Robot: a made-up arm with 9 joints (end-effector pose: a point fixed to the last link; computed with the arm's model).
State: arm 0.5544 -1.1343 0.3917 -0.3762 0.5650 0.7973 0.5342 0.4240 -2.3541
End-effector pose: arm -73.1 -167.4 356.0 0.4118 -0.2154 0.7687 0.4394
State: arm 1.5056 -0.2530 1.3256 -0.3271 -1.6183 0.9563 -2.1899 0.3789 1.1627
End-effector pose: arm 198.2 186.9 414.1 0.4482 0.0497 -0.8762 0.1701
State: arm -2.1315 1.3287 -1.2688 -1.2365 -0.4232 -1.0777 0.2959 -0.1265 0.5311
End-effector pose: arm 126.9 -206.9 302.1 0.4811 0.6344 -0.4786 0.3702
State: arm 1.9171 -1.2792 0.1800 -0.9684 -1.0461 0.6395 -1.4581 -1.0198 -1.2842
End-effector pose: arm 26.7 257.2 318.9 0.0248 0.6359 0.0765 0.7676
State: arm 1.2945 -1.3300 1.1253 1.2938 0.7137 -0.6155 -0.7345 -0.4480 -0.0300
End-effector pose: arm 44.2 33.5 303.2 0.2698 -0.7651 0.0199 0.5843
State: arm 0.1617 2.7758 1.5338 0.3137 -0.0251 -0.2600 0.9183 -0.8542 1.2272
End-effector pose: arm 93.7 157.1 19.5 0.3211 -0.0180 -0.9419 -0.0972
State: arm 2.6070 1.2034 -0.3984 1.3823 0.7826 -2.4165 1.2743 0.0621 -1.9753
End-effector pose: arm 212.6 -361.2 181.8 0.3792 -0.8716 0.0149 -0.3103
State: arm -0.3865 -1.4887 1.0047 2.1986 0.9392 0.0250 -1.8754 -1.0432 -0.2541
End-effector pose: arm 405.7 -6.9 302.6 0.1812 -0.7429 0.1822 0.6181
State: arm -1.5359 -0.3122 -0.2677 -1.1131 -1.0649 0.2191 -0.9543 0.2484 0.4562
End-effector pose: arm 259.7 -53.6 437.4 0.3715 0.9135 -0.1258 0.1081
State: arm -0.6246 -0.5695 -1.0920 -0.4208 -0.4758 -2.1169 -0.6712 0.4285 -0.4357
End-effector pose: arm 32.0 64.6 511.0 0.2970 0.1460 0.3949 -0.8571
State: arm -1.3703 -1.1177 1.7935 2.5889 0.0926 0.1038 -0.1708 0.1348 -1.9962
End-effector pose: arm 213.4 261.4 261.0 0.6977 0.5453 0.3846 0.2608
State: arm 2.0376 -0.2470 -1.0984 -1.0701 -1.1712 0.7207 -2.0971 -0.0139 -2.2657
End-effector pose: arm 155.8 177.6 507.3 0.3368 -0.7368 -0.4530 -0.3721
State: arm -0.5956 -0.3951 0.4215 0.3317 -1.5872 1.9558 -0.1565 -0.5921 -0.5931
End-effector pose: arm 97.5 7.9 262.9 0.6334 -0.2016 -0.7364 -0.1256
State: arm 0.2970 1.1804 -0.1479 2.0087 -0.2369 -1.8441 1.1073 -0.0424 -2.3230
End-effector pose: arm 258.4 213.8 384.6 0.0694 -0.3187 -0.7406 -0.5875
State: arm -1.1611 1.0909 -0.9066 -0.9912 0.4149 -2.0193 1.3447 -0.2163 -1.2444
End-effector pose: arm -206.9 276.4 153.4 0.7025 -0.1690 0.3223 -0.6116
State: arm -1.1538 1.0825 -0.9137 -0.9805 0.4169 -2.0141 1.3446 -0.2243 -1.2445
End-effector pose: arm -207.9 277.5 156.4 0.6967 -0.1796 0.3263 -0.6130
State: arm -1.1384 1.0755 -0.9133 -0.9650 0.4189 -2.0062 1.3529 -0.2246 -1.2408
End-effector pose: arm -207.2 283.4 160.2 0.6842 -0.1850 0.3360 -0.6203
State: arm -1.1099 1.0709 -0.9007 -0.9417 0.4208 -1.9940 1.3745 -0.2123 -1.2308
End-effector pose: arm -203.3 296.9 165.3 0.6600 -0.1817 0.3544 -0.6370
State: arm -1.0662 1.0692 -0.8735 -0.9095 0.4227 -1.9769 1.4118 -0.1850 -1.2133
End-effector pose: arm -194.4 319.0 172.2 0.6210 -0.1674 0.3824 -0.6634
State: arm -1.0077 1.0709 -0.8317 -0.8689 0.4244 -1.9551 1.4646 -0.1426 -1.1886
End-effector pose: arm -178.9 348.8 181.2 0.5652 -0.1417 0.4182 -0.6968
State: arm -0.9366 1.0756 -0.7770 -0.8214 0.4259 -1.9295 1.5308 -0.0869 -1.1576
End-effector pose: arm -155.4 383.6 192.5 0.4922 -0.1056 0.4587 -0.7323
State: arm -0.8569 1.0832 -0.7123 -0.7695 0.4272 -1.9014 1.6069 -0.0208 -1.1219
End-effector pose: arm -123.6 419.5 206.1 0.4043 -0.0620 0.4999 -0.7634
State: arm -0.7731 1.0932 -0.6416 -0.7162 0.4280 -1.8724 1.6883 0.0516 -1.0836
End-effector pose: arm -85.2 452.2 221.5 0.3067 -0.0151 0.5382 -0.7849
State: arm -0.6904 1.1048 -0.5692 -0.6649 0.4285 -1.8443 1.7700 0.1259 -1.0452
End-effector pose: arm -43.1 478.5 238.0 0.2070 0.0307 0.5713 -0.7936
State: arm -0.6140 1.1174 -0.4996 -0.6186 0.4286 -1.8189 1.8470 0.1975 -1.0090
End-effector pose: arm -1.7 496.9 254.0 0.1136 0.0716 0.5981 -0.7901
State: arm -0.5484 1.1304 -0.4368 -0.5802 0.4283 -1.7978 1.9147 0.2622 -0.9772
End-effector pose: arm 35.0 507.8 268.3 0.0339 0.1057 0.6185 -0.7779
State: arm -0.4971 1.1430 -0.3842 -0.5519 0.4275 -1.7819 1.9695 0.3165 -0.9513
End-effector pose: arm 64.0 513.1 279.7 0.0275 -0.1321 -0.6328 0.7625
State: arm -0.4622 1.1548 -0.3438 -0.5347 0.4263 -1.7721 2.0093 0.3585 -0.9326
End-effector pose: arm 83.9 515.1 287.4 0.0687 -0.1519 -0.6417 0.7486
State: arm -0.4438 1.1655 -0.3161 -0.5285 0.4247 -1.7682 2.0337 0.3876 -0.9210
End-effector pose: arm 94.8 515.6 291.1 0.0909 -0.1661 -0.6457 0.7397
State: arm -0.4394 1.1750 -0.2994 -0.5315 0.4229 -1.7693 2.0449 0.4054 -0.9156
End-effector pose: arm 98.3 515.7 291.4 0.0974 -0.1765 -0.6459 0.7363
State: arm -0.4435 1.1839 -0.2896 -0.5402 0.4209 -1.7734 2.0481 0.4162 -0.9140
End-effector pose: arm 97.3 515.6 289.5 0.0945 -0.1847 -0.6438 0.7365
